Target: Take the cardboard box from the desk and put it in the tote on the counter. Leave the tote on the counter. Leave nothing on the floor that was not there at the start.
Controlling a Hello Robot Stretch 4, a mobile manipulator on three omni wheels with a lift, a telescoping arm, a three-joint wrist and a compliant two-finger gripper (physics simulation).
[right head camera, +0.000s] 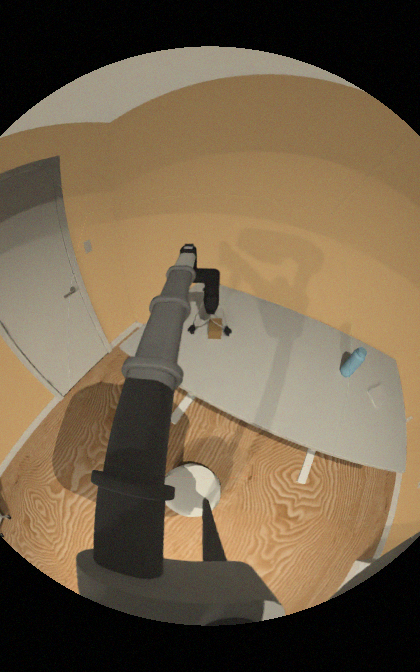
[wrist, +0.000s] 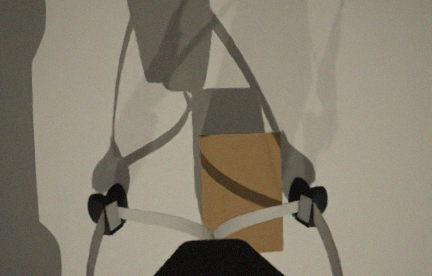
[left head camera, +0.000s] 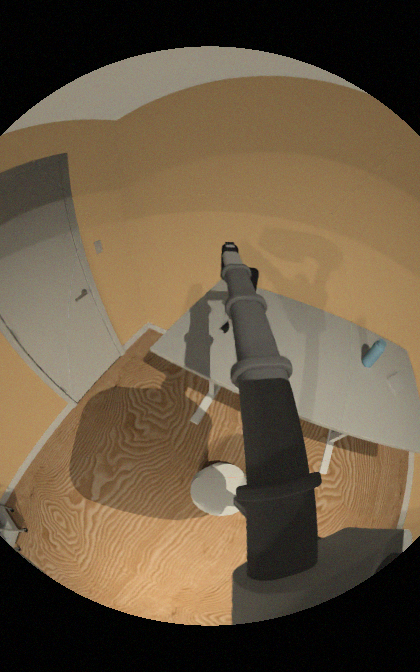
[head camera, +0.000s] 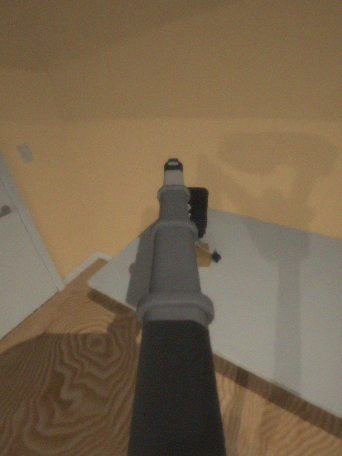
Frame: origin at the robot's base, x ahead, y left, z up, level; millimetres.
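Seen in the pictures: gripper, between the fingertips: (wrist: 210, 197).
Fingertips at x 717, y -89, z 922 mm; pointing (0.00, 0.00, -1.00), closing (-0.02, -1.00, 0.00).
Observation:
A point is followed by its place in that frame.
The cardboard box (head camera: 203, 255) @[x 698, y -115, z 972 mm] (right head camera: 214, 329) (wrist: 242, 175) @[x 744, y -113, z 972 mm] is a plain brown block on the grey-white desk (head camera: 250, 300) @[x 522, y -258, z 922 mm] (left head camera: 340, 380) (right head camera: 280, 360), near its far left end. My gripper (right head camera: 210, 330) (wrist: 210, 197) @[x 717, y -89, z 922 mm] is open above the desk, pointing down. In the wrist view the box shows between and beyond the two fingertips, nearer the right one, and the gripper's dark body hides part of its lower edge. The fingertips look higher than the desk top; I cannot tell their exact height over the box. The arm hides the box in the left head view. The tote and the counter do not show.
A blue bottle (left head camera: 374, 353) (right head camera: 353, 362) lies on the desk's right part, near a small pale item (right head camera: 376, 395). A round white object (left head camera: 218, 489) (right head camera: 194, 490) is on the floor before the desk. A wall stands behind the desk; a door (left head camera: 45, 280) (right head camera: 35, 280) is at left.

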